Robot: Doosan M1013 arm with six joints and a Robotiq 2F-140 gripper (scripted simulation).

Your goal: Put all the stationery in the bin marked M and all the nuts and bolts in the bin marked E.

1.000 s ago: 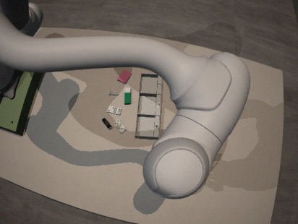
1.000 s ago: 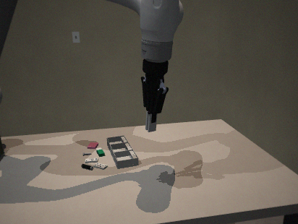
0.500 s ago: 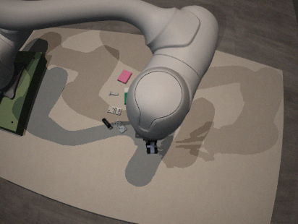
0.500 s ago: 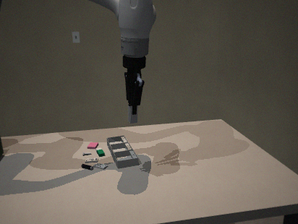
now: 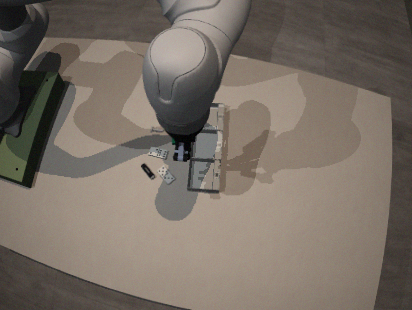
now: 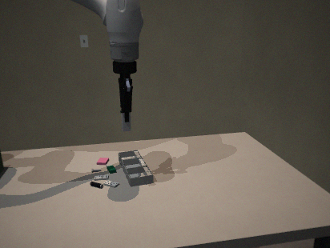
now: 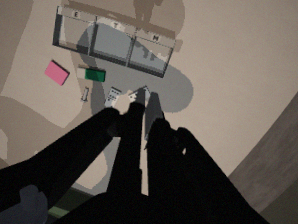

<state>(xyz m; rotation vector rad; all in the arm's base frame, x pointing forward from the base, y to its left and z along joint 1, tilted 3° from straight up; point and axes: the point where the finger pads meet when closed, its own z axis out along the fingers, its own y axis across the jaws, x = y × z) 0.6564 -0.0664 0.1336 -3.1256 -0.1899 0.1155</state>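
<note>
Now: the grey three-compartment bin row 22 cm below my hand, 10 cm to the left of it and 2 cm ahead of it. From my hand the other things lie so: green eraser 23 cm below, 13 cm to the left, 7 cm behind; then grey bolt 23 cm below, 13 cm behind, 12 cm to the left; then small black cylinder 23 cm below, 12 cm behind.
</note>
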